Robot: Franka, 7 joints.
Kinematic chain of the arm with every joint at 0, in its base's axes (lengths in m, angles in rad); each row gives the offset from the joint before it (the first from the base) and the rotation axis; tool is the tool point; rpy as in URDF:
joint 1: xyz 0 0 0.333 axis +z
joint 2: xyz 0 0 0 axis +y
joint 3: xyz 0 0 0.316 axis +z
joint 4: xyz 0.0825 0 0 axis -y
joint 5: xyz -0.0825 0 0.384 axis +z
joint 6: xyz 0 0 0 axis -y
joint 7: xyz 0.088 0 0 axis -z
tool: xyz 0 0 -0.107 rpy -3.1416 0 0
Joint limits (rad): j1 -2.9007..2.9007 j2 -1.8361..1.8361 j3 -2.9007..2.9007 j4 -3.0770..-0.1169 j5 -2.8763..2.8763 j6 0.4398..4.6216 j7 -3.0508..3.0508
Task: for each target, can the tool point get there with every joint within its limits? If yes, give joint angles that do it. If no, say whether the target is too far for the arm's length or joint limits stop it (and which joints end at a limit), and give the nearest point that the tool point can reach.
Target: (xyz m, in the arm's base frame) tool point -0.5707 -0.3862 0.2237
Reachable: yes | joints -2.0098 0.9056 -0.6626 -1.8224 0.0011 3.4923 -0.5832
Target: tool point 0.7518 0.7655 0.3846
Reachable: no: too far | nearest point 0.6004 0.6114 0.3742 | short by 0.216 m
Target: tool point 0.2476 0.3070 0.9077
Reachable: yes | joints -2.3623 -1.2435 0.1979 -1.2837 -1.9981 0.8081 -2.0484
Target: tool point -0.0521 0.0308 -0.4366
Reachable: no: joint limits stop it (at a limit: joint 2) | nearest point -0.0863 0.0510 -0.3282 | short by 0.115 m
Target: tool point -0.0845 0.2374 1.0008
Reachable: yes | joints 1.4376 -0.0334 0.9198 -0.4984 1.9969 4.0685 1.9091
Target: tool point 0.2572 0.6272 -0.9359
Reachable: no: too far | nearest point 0.1752 0.4272 -0.3299 | short by 0.643 m
